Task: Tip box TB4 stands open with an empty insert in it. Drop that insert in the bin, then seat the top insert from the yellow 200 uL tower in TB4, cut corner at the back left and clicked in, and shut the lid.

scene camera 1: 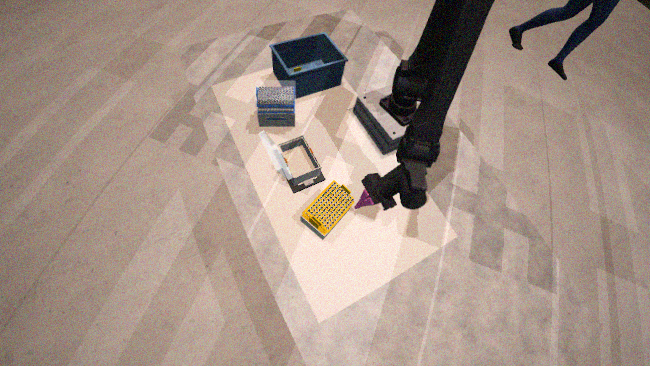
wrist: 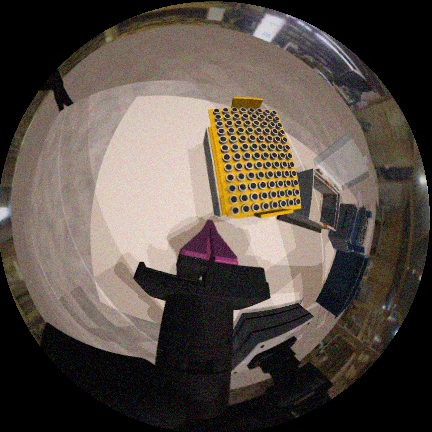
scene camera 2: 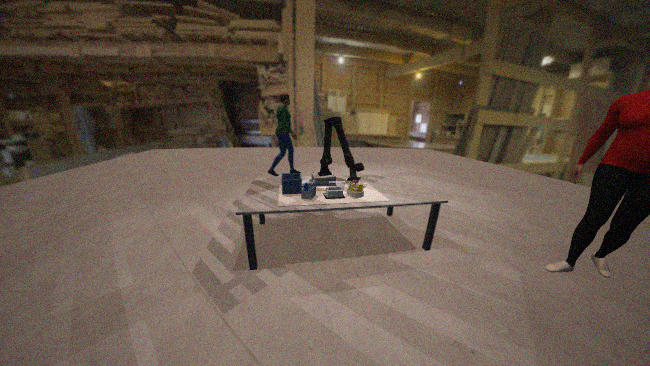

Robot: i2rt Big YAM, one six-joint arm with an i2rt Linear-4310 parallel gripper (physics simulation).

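Observation:
Tip box TB4 is a grey open box whose clear lid stands raised; no insert shows in its opening. The blue bin holds a pale flat piece with a yellow patch, partly hidden by the wall. The yellow tower has a yellow, hole-patterned top insert with raised end tabs. My gripper is shut and empty, its magenta tips beside the tower's near end in the wrist view, apart from it.
A blue-and-grey tip rack stack stands between TB4 and the bin. The arm's base plate is right of the bin in scene camera 1. Two people, one in green and one in red, stand away from the table.

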